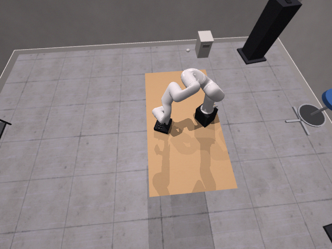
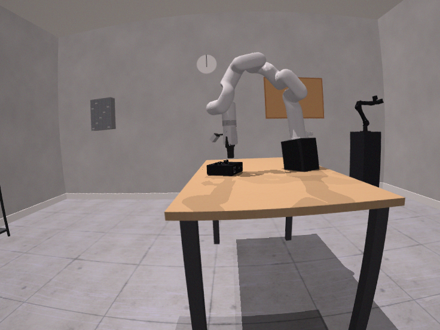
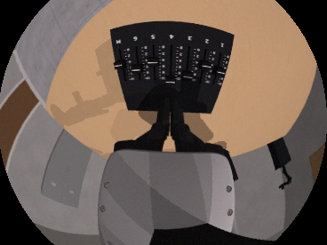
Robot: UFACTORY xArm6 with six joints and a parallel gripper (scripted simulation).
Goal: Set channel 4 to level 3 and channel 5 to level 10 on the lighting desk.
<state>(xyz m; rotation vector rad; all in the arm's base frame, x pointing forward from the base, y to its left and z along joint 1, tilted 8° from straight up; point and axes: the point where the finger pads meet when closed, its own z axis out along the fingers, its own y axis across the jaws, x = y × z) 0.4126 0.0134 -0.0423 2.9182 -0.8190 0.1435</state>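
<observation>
Right now the fader cap is 2 cm ahead of my hand, 1 cm to the right of it and 4 cm below it.
</observation>
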